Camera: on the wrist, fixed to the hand. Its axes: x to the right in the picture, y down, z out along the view.
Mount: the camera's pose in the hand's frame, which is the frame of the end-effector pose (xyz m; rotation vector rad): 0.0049 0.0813 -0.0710 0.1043 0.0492 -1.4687
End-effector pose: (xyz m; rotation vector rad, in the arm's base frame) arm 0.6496 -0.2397 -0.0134 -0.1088 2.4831 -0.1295
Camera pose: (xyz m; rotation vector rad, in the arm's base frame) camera 0.5986 -0.1549 0.0300 -1.8237 1.9080 -0.8371
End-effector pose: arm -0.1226 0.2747 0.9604 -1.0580 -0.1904 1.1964
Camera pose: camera -0.1300 0.2367 0.8595 -0.5653 -0.7031 -0.1539
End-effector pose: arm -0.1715 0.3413 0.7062 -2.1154 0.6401 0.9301
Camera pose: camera -0.1937 0.2356 0.7022 -1.8177 -0.8087 -0.0141
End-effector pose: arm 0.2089 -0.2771 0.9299 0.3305 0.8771 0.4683
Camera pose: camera 0.1344 -0.1993 0.9216 -0.2759 0.9657 -0.9326
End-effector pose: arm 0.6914 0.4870 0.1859 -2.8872 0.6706 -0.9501
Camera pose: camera 0.6225 0.4187 0.2335 2.3609 1.3635 0.7648
